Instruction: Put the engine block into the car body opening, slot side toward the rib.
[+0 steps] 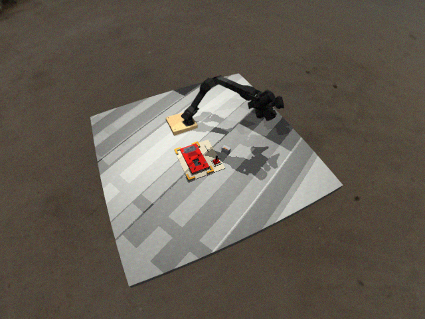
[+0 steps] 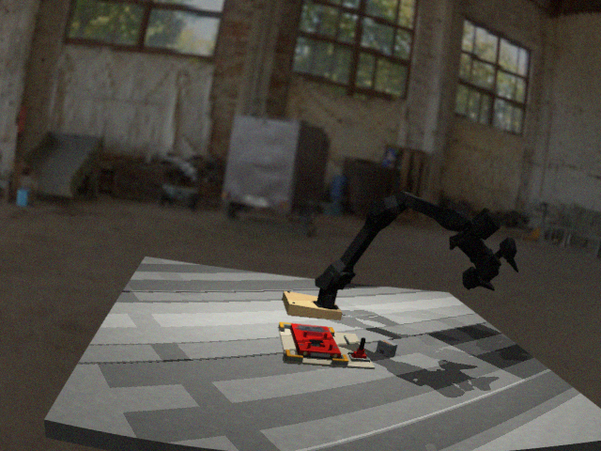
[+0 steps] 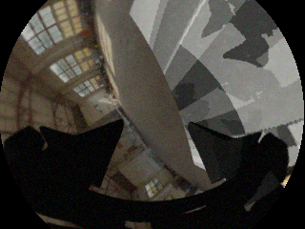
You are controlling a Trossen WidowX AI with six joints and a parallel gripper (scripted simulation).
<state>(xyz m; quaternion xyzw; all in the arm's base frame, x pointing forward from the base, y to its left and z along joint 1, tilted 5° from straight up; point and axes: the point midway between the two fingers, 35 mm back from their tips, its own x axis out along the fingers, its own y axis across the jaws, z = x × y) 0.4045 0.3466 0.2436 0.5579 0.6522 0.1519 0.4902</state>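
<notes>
My gripper tip is 310 mm to the left of the engine block, 240 mm above it and 70 mm past it.
</notes>
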